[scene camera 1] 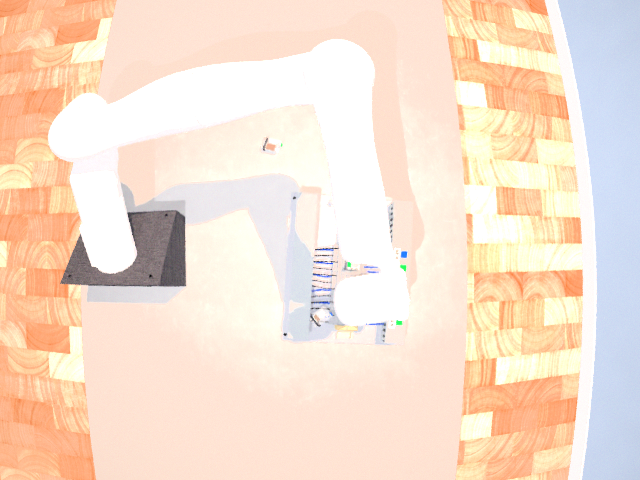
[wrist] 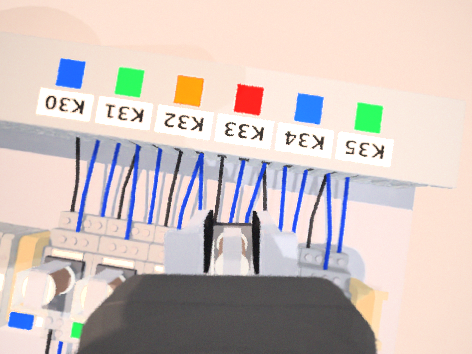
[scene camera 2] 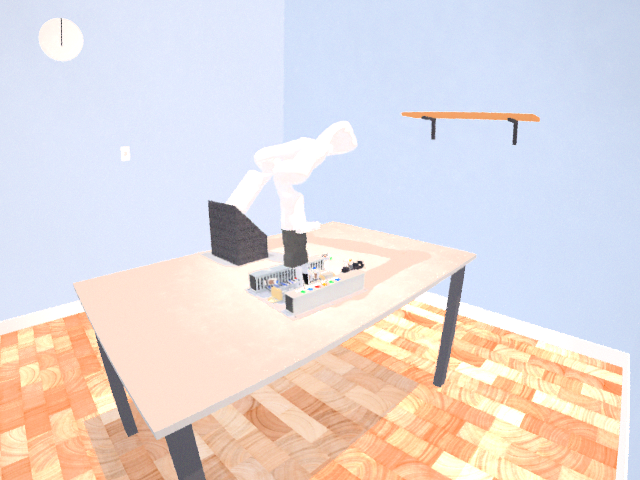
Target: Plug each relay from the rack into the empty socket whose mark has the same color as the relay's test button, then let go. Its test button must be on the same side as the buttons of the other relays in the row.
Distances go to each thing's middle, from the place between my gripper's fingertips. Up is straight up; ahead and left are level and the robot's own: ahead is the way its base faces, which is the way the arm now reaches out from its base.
Now: hand 2 cm past the red-button relay [wrist: 232, 249]. Round my hand: panel [wrist: 378, 219] (5 cm to the left, 5 cm below, 4 cm behind); then green mark [wrist: 368, 117] (6 cm to the right, 6 cm ahead, 2 cm above); then red mark [wrist: 248, 100] (6 cm ahead, 2 cm above).
